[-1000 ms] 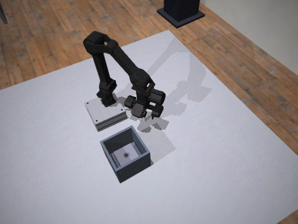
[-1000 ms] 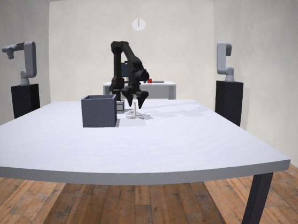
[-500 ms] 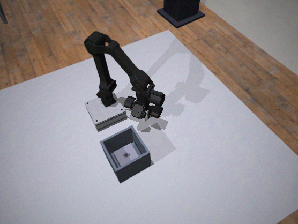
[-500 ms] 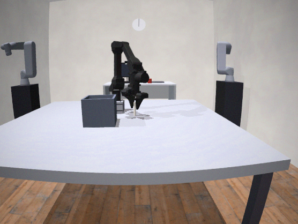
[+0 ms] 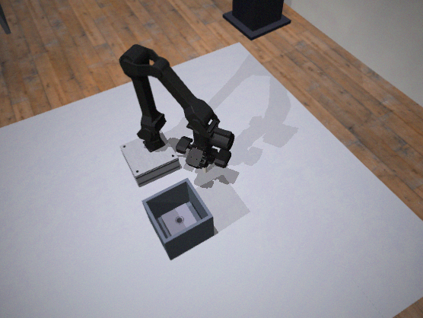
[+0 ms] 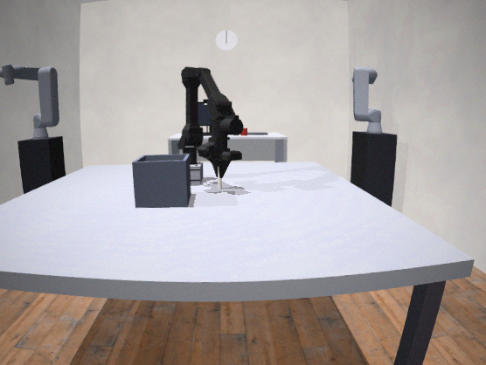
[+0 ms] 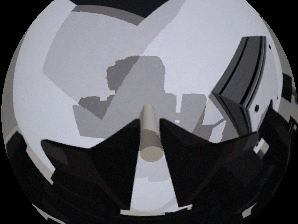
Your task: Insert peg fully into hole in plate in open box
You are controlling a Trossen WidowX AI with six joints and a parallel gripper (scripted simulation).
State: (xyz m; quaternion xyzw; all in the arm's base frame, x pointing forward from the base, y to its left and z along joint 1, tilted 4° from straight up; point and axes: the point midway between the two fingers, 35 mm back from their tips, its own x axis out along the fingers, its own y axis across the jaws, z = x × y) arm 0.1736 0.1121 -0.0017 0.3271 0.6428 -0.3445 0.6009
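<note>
Right now my hand is 4 cm above the pale peg. From my hand the other things lie so: grey plate: 18 cm to the right, 15 cm ahead, 3 cm below.
</note>
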